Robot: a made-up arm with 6 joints. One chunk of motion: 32 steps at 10 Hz.
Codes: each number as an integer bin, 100 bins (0 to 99) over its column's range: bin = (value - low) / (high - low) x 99, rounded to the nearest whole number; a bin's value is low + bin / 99 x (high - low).
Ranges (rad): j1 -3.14..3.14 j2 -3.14..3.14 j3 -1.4..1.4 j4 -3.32..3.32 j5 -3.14..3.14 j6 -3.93..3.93
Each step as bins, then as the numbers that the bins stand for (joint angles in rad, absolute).
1 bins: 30 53 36 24 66 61
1 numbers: -1.2370 0.2220 -0.3818 -1.7103 1.0467 0.9130
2 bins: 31 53 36 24 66 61
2 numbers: -1.1735 0.2220 -0.3818 -1.7103 1.0467 0.9130
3 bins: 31 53 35 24 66 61
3 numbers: -1.1735 0.2220 -0.4101 -1.7103 1.0467 0.9130
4 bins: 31 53 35 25 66 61
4 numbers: -1.1735 0.2220 -0.4101 -1.6432 1.0467 0.9130
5 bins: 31 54 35 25 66 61
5 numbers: -1.1735 0.2855 -0.4101 -1.6432 1.0467 0.9130
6 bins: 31 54 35 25 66 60
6 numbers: -1.1735 0.2855 -0.4101 -1.6432 1.0467 0.8336
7 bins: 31 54 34 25 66 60
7 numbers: -1.1735 0.2855 -0.4384 -1.6432 1.0467 0.8336
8 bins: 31 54 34 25 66 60
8 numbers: -1.1735 0.2855 -0.4384 -1.6432 1.0467 0.8336
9 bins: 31 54 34 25 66 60
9 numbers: -1.1735 0.2855 -0.4384 -1.6432 1.0467 0.8336
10 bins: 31 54 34 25 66 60
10 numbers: -1.1735 0.2855 -0.4384 -1.6432 1.0467 0.8336
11 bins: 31 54 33 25 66 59
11 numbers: -1.1735 0.2855 -0.4667 -1.6432 1.0467 0.7542
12 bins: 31 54 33 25 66 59
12 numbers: -1.1735 0.2855 -0.4667 -1.6432 1.0467 0.7542
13 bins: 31 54 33 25 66 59
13 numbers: -1.1735 0.2855 -0.4667 -1.6432 1.0467 0.7542
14 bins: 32 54 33 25 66 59
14 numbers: -1.1101 0.2855 -0.4667 -1.6432 1.0467 0.7542
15 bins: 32 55 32 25 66 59
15 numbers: -1.1101 0.3489 -0.4949 -1.6432 1.0467 0.7542
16 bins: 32 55 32 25 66 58
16 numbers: -1.1101 0.3489 -0.4949 -1.6432 1.0467 0.6748
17 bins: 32 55 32 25 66 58
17 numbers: -1.1101 0.3489 -0.4949 -1.6432 1.0467 0.6748
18 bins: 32 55 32 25 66 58
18 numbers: -1.1101 0.3489 -0.4949 -1.6432 1.0467 0.6748
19 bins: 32 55 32 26 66 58
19 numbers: -1.1101 0.3489 -0.4949 -1.5762 1.0467 0.6748
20 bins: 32 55 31 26 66 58
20 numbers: -1.1101 0.3489 -0.5232 -1.5762 1.0467 0.6748
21 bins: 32 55 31 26 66 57
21 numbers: -1.1101 0.3489 -0.5232 -1.5762 1.0467 0.5955
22 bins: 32 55 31 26 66 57
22 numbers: -1.1101 0.3489 -0.5232 -1.5762 1.0467 0.5955
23 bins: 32 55 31 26 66 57
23 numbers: -1.1101 0.3489 -0.5232 -1.5762 1.0467 0.5955
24 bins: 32 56 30 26 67 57
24 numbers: -1.1101 0.4123 -0.5515 -1.5762 1.1101 0.5955
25 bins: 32 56 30 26 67 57
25 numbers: -1.1101 0.4123 -0.5515 -1.5762 1.1101 0.5955
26 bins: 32 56 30 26 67 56
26 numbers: -1.1101 0.4123 -0.5515 -1.5762 1.1101 0.5161
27 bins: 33 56 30 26 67 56
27 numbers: -1.0467 0.4123 -0.5515 -1.5762 1.1101 0.5161
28 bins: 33 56 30 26 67 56
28 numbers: -1.0467 0.4123 -0.5515 -1.5762 1.1101 0.5161
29 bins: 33 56 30 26 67 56
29 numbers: -1.0467 0.4123 -0.5515 -1.5762 1.1101 0.5161
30 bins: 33 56 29 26 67 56
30 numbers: -1.0467 0.4123 -0.5798 -1.5762 1.1101 0.5161
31 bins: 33 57 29 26 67 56
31 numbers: -1.0467 0.4758 -0.5798 -1.5762 1.1101 0.5161
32 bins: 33 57 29 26 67 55
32 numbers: -1.0467 0.4758 -0.5798 -1.5762 1.1101 0.4367
